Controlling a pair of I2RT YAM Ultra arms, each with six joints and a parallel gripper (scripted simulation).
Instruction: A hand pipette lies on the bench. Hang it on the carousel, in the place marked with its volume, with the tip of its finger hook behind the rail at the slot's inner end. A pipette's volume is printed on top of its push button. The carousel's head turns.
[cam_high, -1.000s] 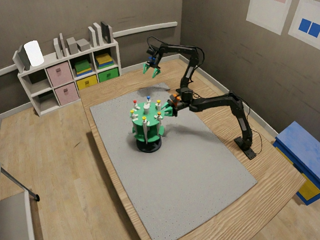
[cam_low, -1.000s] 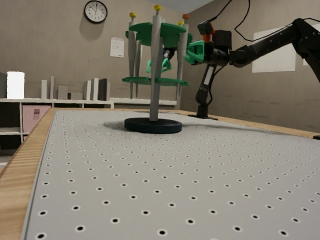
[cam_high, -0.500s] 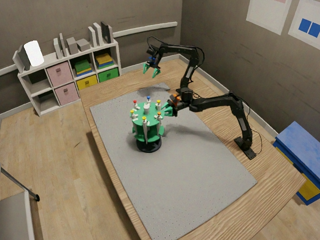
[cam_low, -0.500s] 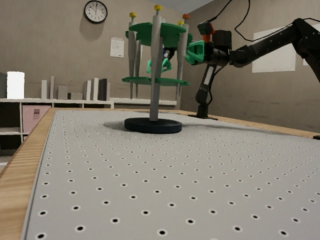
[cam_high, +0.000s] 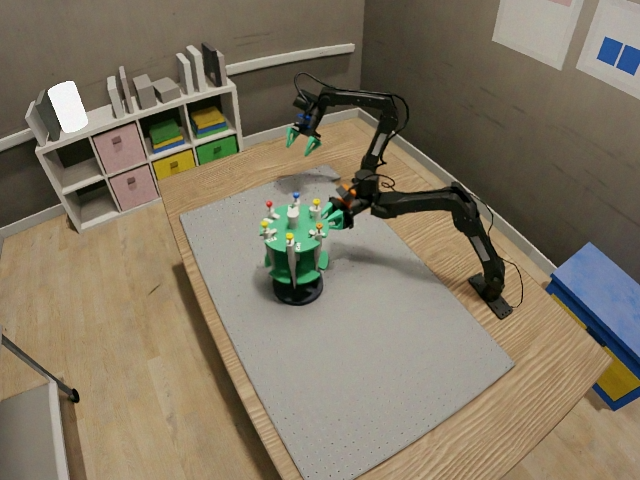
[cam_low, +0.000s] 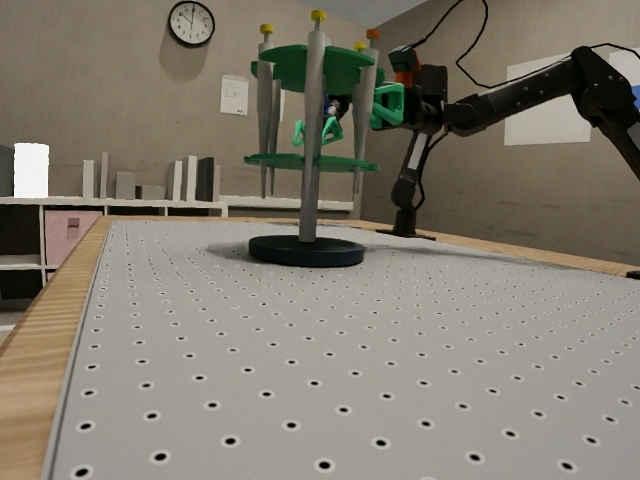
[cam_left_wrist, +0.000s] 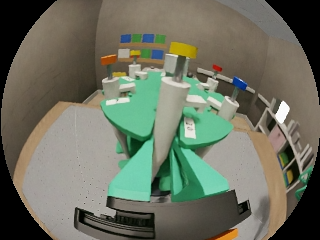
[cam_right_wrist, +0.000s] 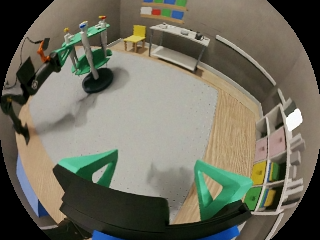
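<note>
Right now my left hand is 2 cm above the hand pipette and 1 cm to the left of it.
</note>
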